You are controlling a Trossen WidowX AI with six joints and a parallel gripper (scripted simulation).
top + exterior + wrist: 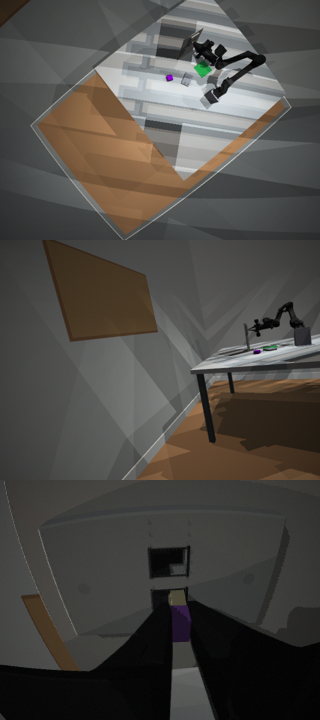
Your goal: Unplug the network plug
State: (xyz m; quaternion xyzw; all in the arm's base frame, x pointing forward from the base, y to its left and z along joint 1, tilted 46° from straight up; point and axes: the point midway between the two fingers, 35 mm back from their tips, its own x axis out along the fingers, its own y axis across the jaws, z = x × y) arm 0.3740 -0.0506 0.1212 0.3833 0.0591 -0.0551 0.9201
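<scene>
Right now my gripper tip is 230 mm above the green marked square, 180 mm past it and 20 mm to the left of it. From my gripper tip the other things lie so: flat grey plate: 230 mm below, 150 mm to the left, 140 mm behind; upright panel: 90 mm below, 30 mm ahead, 10 mm to the right; network plug: 10 mm ahead.
</scene>
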